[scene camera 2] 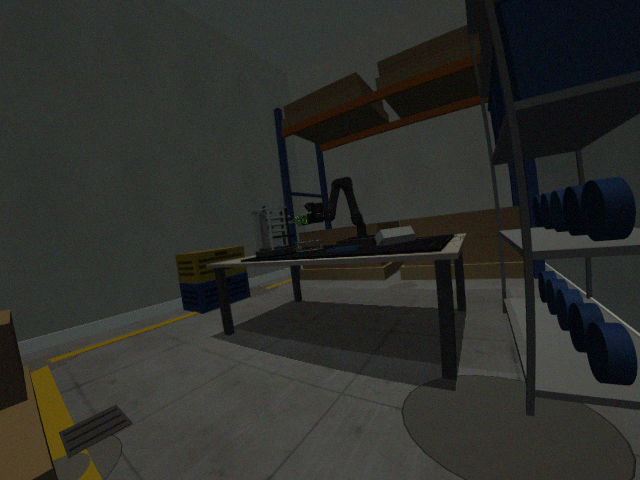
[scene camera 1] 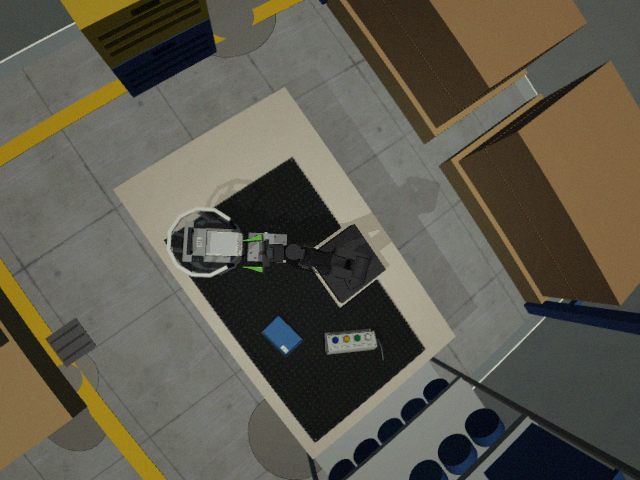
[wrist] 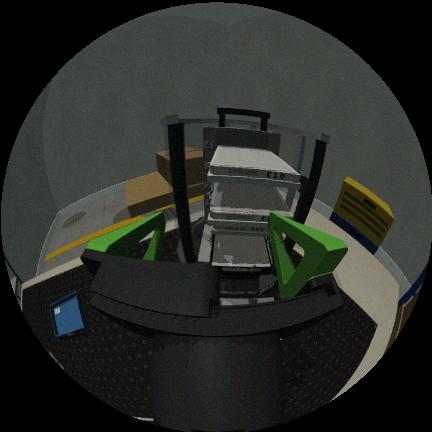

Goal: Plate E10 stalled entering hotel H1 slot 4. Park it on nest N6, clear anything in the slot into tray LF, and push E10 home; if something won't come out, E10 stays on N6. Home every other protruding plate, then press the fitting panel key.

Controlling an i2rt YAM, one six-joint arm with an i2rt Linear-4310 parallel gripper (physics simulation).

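Places are measured from the arm's base along level axes (x ahead, y left, z up), in metres.
Pixels of known places: gripper, fingertip midpoint: [scene camera 2: 292, 221] [scene camera 1: 242, 253] [wrist: 216, 217]; arm's base, origin of the base link: [scene camera 2: 362, 237].
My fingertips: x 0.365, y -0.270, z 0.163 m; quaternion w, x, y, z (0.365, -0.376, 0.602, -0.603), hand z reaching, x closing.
Observation:
For each thing: its top centre in the pictures, then the offset to it from my fingertips. Level surfaces: height alone.
- hotel, middle of its top: [wrist: 248, 106] [scene camera 1: 202, 240] [scene camera 2: 269, 206] dy -0.096, dx +0.091, dz +0.109 m
- White plate E10, middle of its top: [wrist: 248, 153] [scene camera 1: 220, 243] dy -0.068, dx +0.050, dz +0.041 m
- second plate, middle of its top: [wrist: 246, 185] dy -0.065, dx +0.043, dz +0.001 m
- lower grey plate, middle of its top: [wrist: 239, 234] dy -0.063, dx +0.041, dz -0.081 m
- blue tray, middle of its top: [wrist: 63, 314] [scene camera 1: 282, 336] [scene camera 2: 344, 247] dy +0.391, dx +0.029, dz -0.183 m
- key panel, middle of its top: [scene camera 1: 353, 345] [scene camera 2: 393, 227] dy +0.567, dx -0.221, dz -0.116 m
- low wire-like frame, middle of its top: [scene camera 1: 267, 247] [scene camera 2: 307, 238] dy +0.019, dx -0.098, dz -0.124 m
- black mat, its level: dz -0.199 m
My gripper [scene camera 1: 244, 253] [scene camera 2: 293, 221] [wrist: 216, 217] is open and empty, facing the front of the hotel [scene camera 1: 169, 243] [scene camera 2: 267, 232] [wrist: 178, 185]. White plate E10 [scene camera 1: 223, 243] [wrist: 252, 161] sticks out near the top of the hotel, ahead of and above the fingertips in the wrist view. Below it a second plate [wrist: 250, 196] also protrudes; its label is partly hidden by the right finger. A lower grey plate [wrist: 241, 249] shows between the fingers. The blue tray [scene camera 1: 281, 334] [wrist: 69, 316] and the key panel [scene camera 1: 351, 347] [scene camera 2: 395, 235] lie apart from the gripper. Slot 4's inside is hidden.
A low wire-like frame [scene camera 2: 310, 241] stands beside the hotel; its label is unreadable. The hotel's dark upright posts flank the plates. The arm's base plate [scene camera 1: 342, 298] sits on the black mat [scene camera 1: 310, 408]. A cable leaves the panel's right end. Shelving stands beyond the table.

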